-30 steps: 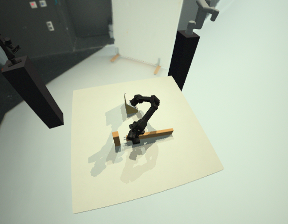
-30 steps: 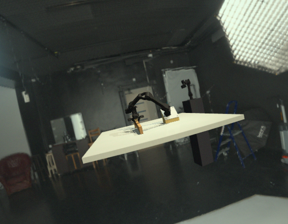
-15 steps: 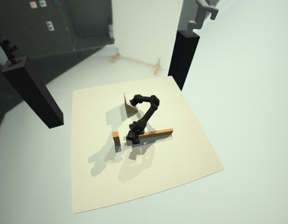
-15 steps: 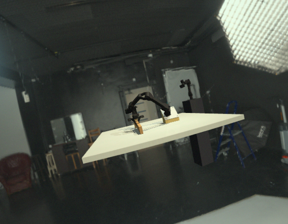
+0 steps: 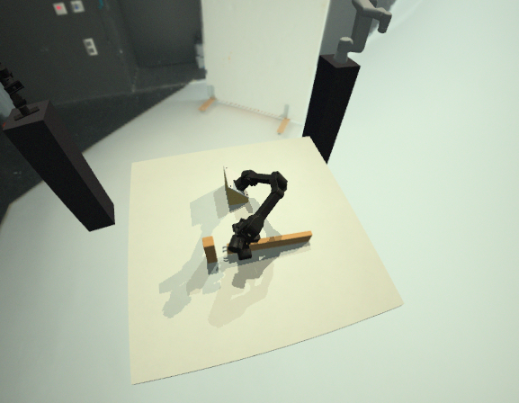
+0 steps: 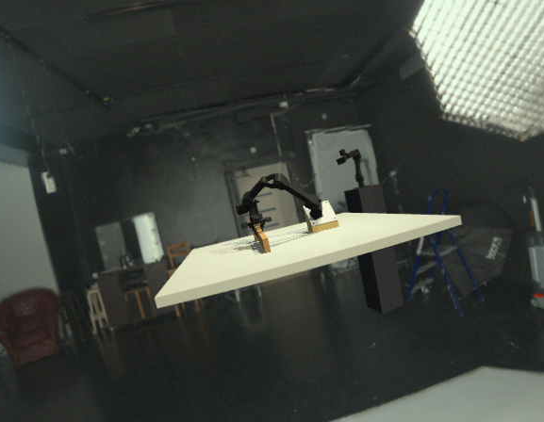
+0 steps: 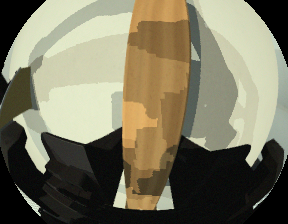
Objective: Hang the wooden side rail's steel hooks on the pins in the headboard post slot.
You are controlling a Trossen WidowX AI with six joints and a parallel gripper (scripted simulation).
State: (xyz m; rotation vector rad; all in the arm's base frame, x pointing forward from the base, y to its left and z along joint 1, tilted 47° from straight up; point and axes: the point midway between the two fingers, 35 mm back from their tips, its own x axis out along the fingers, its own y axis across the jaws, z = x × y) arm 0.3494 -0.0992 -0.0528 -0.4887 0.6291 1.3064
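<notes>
The wooden headboard post is 20 mm behind my gripper tip, 150 mm to the right of it and 40 mm above it.
</notes>
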